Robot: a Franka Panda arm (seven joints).
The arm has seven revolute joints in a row. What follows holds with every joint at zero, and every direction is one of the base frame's.
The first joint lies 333 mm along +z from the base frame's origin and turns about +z.
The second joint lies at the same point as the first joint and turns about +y.
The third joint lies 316 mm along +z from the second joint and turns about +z.
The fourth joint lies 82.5 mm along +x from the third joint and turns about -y.
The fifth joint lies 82.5 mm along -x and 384 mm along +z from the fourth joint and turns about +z.
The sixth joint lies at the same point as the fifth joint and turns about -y.
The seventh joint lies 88 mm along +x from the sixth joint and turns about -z.
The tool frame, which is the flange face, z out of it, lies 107 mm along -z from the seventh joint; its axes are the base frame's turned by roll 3.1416, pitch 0 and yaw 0 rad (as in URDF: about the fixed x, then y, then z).
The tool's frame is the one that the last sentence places.
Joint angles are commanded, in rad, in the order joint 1, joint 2, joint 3, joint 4, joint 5, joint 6, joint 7. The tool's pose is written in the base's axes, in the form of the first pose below.
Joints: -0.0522, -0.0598, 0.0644, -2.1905, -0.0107, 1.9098, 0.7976
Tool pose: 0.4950 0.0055 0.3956 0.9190 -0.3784 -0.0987 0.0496
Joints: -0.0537, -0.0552, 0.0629, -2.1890, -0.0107, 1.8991, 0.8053
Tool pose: 0.4944 0.0039 0.3933 0.9162 -0.3830 -0.1050 0.0524
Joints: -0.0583, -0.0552, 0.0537, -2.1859, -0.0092, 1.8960, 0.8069
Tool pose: 0.4948 -0.0028 0.3945 0.9132 -0.3904 -0.1056 0.0509
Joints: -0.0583, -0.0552, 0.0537, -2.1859, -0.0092, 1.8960, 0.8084
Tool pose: 0.4948 -0.0028 0.3945 0.9129 -0.3911 -0.1056 0.0510
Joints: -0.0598, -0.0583, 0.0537, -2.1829, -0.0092, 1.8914, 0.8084
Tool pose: 0.4948 -0.0035 0.3970 0.9126 -0.3918 -0.1049 0.0507
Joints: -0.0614, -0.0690, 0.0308, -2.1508, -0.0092, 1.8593, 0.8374
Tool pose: 0.4978 -0.0158 0.4143 0.9024 -0.4164 -0.1000 0.0484
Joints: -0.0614, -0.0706, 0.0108, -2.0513, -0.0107, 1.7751, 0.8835
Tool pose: 0.5087 -0.0266 0.4540 0.8889 -0.4465 -0.0916 0.0465
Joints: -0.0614, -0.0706, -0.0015, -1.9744, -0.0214, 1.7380, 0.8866
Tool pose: 0.5179 -0.0346 0.4864 0.8875 -0.4532 -0.0717 0.0426
